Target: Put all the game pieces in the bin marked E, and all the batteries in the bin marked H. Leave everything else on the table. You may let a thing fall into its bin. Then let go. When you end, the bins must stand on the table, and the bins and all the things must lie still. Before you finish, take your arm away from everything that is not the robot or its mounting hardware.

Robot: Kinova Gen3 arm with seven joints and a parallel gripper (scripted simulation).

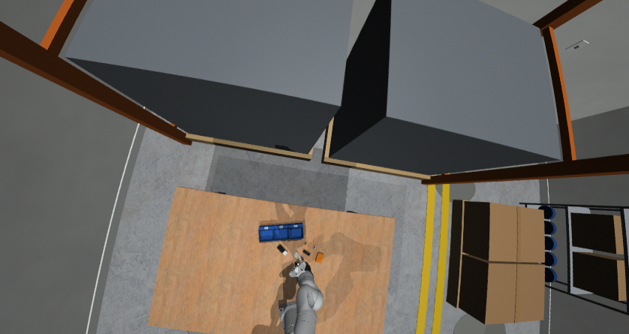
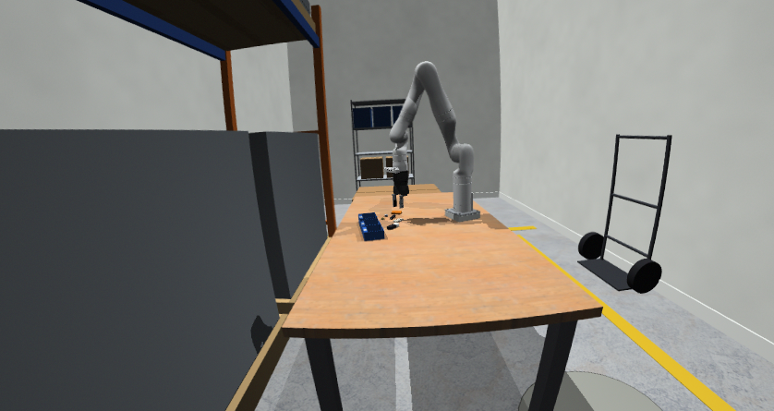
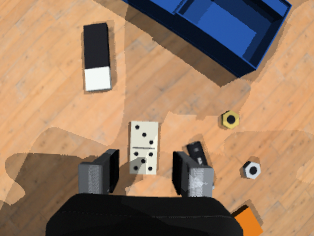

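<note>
Now: the white domino 10 mm to the left of my hand and 80 mm below it. Also, from my hand: brass nut (80 mm ahead, 40 mm to the right, 80 mm below); silver nut (60 mm ahead, 90 mm to the right, 80 mm below); dark cylindrical battery (30 mm ahead, 50 mm to the right, 80 mm below).
</note>
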